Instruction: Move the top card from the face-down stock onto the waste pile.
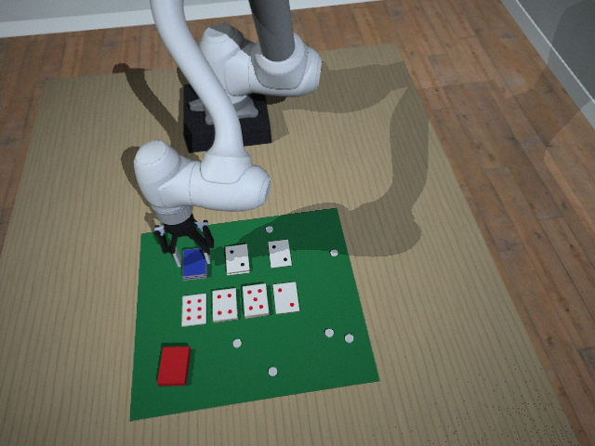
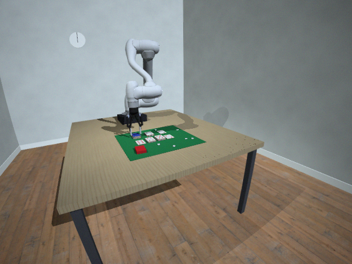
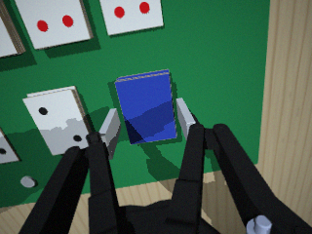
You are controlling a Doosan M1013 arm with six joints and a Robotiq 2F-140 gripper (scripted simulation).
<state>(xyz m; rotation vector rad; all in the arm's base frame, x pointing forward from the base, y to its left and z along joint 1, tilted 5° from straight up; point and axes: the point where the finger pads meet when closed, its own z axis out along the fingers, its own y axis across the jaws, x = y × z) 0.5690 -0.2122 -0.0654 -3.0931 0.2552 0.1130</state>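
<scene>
Right now the black-pip card is 30 mm ahead of my hand, 240 mm to the left of it and 50 mm below it. The rest, counted from my hand: red block 280 mm ahead, 90 mm to the right, 40 mm below.
</scene>
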